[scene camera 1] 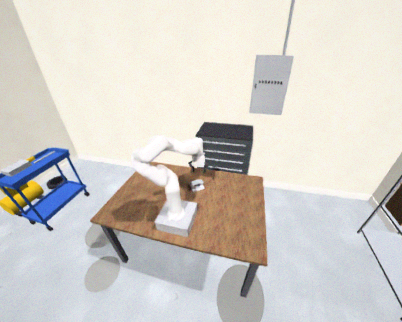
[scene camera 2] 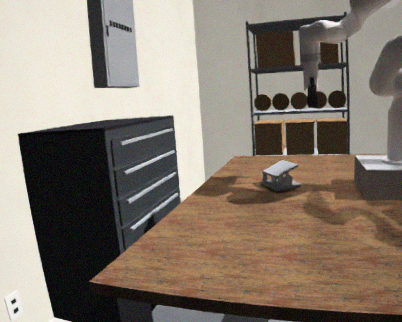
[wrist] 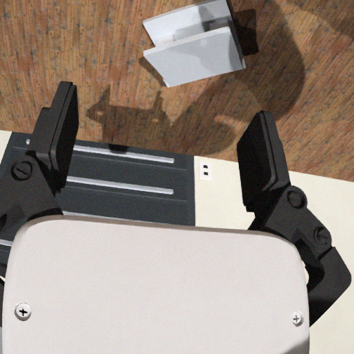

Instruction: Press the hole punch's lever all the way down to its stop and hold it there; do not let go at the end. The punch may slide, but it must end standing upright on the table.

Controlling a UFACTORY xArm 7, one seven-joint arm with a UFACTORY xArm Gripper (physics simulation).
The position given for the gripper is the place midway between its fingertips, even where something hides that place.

In view: the gripper [wrist: 164, 113] and a grey hole punch [scene camera 2: 282, 182].
